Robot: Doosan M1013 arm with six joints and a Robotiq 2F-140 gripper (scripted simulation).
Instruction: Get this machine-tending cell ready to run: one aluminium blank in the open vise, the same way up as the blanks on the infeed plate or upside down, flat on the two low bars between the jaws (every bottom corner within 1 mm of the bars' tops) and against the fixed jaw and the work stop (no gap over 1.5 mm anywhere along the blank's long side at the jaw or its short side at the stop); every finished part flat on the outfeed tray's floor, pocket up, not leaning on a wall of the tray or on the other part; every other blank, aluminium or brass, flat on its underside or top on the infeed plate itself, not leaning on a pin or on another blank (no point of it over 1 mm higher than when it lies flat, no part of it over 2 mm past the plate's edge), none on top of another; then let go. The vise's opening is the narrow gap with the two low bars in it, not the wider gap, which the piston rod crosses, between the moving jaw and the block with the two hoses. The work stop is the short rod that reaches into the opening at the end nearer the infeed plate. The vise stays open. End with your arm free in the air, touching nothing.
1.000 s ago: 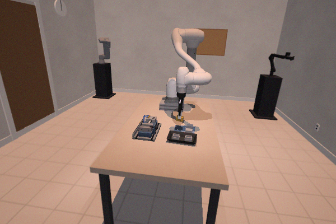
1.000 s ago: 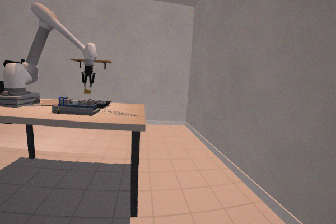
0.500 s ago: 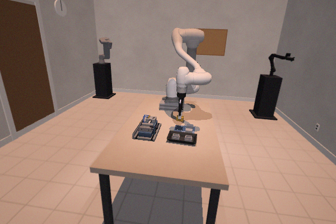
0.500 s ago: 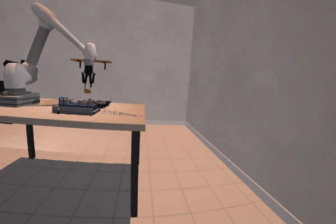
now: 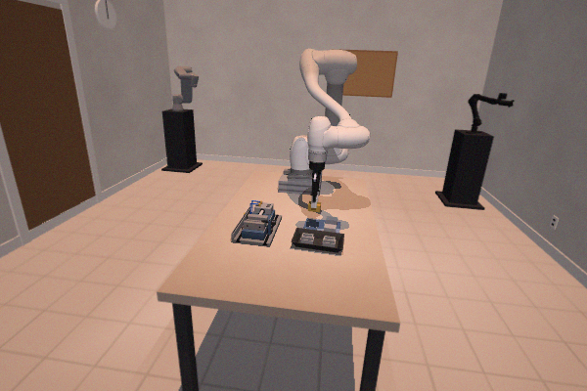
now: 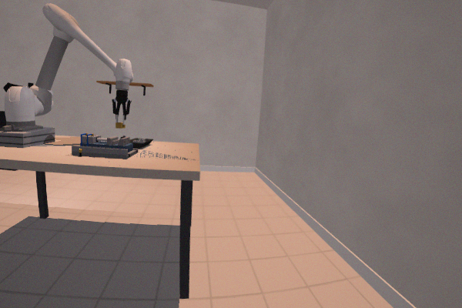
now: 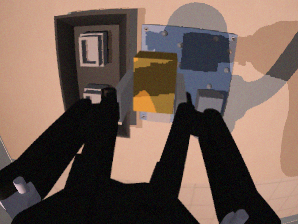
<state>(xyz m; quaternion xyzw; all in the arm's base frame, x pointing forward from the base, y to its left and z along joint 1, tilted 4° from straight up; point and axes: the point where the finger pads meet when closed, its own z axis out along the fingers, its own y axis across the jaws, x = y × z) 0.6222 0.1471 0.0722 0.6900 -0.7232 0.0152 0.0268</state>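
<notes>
The vise plate lies 180 mm below my hand, 50 mm behind it and 40 mm to the left of it. Also, from my hand: piston rod 280 mm to the right, 100 mm below, 20 mm ahead; brass blank 40 mm below; grey aluminium blank 160 mm below, 90 mm to the left, 90 mm behind.
</notes>
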